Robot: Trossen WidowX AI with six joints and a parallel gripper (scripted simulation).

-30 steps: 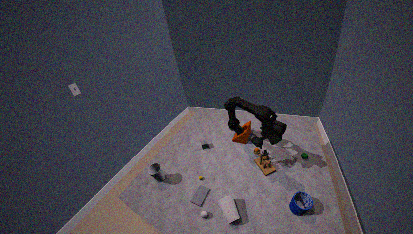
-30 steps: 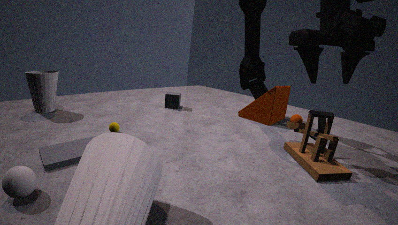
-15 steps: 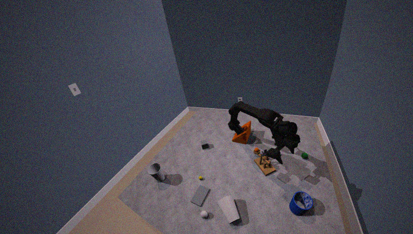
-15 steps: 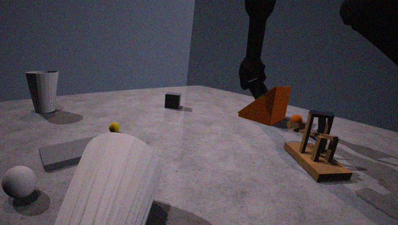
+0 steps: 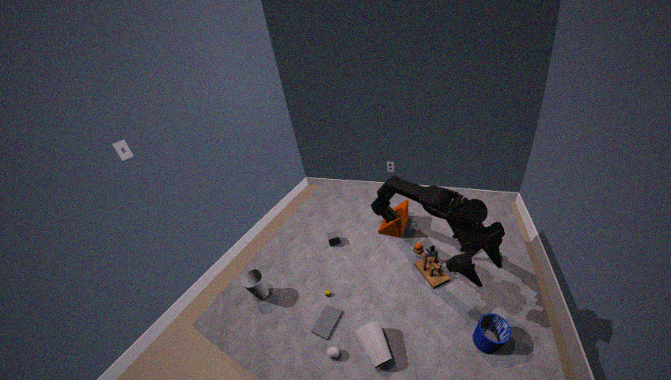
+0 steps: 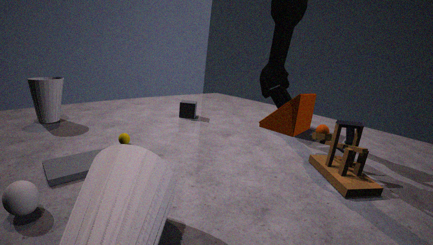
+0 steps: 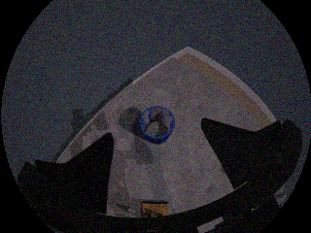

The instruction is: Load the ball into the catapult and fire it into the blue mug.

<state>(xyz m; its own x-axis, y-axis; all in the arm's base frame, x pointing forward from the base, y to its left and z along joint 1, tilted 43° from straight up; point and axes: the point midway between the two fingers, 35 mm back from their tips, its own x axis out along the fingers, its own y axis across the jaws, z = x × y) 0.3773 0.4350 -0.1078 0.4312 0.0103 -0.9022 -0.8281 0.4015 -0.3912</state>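
My gripper tip is now 240 mm past the orange ball, 240 mm to the left of it and 200 mm above it. Round my gripper tip: green ball (320 mm behind, 90 mm to the left, 240 mm below); blue mug (50 mm ahead, 60 mm to the left, 240 mm below); wooden catapult (210 mm behind, 190 mm to the right, 210 mm below).
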